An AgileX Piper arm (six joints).
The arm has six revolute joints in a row. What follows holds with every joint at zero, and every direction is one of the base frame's. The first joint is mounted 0.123 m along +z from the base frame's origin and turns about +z. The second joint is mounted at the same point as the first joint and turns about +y. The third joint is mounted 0.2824 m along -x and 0.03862 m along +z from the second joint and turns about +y. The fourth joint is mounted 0.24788 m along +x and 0.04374 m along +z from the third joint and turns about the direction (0.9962, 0, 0.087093). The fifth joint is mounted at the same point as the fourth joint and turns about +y. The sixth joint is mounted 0.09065 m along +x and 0.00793 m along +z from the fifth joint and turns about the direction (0.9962, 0, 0.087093). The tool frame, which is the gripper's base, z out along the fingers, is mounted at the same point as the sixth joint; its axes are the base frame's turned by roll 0, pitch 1.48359 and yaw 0 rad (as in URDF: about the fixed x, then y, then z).
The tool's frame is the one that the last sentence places.
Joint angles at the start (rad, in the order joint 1, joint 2, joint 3, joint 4, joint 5, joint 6):
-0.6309, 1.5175, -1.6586, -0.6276, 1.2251, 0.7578
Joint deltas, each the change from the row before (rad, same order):
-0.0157, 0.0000, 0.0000, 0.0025, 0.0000, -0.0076
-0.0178, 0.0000, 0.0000, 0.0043, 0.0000, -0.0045
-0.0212, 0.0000, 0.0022, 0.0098, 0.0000, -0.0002
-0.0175, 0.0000, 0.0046, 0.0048, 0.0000, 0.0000
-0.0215, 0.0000, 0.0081, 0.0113, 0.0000, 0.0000
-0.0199, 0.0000, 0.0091, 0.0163, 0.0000, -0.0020
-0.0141, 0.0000, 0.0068, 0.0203, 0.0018, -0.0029
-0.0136, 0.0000, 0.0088, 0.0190, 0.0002, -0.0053
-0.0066, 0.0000, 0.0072, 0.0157, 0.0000, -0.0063
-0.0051, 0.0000, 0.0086, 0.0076, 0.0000, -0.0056
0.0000, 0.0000, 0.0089, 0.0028, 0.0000, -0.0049
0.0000, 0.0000, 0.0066, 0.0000, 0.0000, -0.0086
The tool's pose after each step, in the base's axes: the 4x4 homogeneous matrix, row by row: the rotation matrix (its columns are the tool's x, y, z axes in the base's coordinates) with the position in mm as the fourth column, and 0 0 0 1 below. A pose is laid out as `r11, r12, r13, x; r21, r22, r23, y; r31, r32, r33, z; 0, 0, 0, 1`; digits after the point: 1 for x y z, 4 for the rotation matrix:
-0.1810, 0.9810, 0.0695, 216.1; 0.6476, 0.1721, -0.7423, -225.9; -0.7402, -0.0893, -0.6664, 424.6; 0, 0, 0, 1
-0.1726, 0.9832, 0.0588, 212.2; 0.6523, 0.1588, -0.7412, -229.5; -0.7381, -0.0896, -0.6687, 424.4; 0, 0, 0, 1
-0.1572, 0.9864, 0.0476, 207.9; 0.6619, 0.1410, -0.7362, -233.5; -0.7330, -0.0842, -0.6750, 423.3; 0, 0, 0, 1
-0.1467, 0.9886, 0.0352, 204.1; 0.6691, 0.1253, -0.7325, -236.9; -0.7285, -0.0839, -0.6799, 421.7; 0, 0, 0, 1
-0.1330, 0.9909, 0.0220, 199.6; 0.6817, 0.1076, -0.7237, -240.8; -0.7195, -0.0812, -0.6898, 418.9; 0, 0, 0, 1
-0.1208, 0.9926, 0.0129, 195.8; 0.6964, 0.0940, -0.7115, -244.0; -0.7074, -0.0769, -0.7026, 415.5; 0, 0, 0, 1
-0.1106, 0.9938, 0.0106, 193.4; 0.7116, 0.0866, -0.6972, -245.8; -0.6938, -0.0695, -0.7168, 412.6; 0, 0, 0, 1
-0.1042, 0.9945, 0.0083, 191.1; 0.7258, 0.0817, -0.6830, -247.5; -0.6800, -0.0651, -0.7303, 409.2; 0, 0, 0, 1
-0.1039, 0.9945, 0.0100, 190.4; 0.7365, 0.0837, -0.6713, -248.1; -0.6684, -0.0624, -0.7412, 406.5; 0, 0, 0, 1
-0.1072, 0.9942, 0.0069, 189.5; 0.7440, 0.0848, -0.6628, -248.7; -0.6596, -0.0660, -0.7487, 403.7; 0, 0, 0, 1
-0.1153, 0.9933, 0.0039, 189.7; 0.7489, 0.0895, -0.6566, -248.5; -0.6526, -0.0728, -0.7542, 401.1; 0, 0, 0, 1
-0.1269, 0.9919, 0.0004, 189.6; 0.7511, 0.0963, -0.6531, -248.5; -0.6479, -0.0826, -0.7573, 399.2; 0, 0, 0, 1

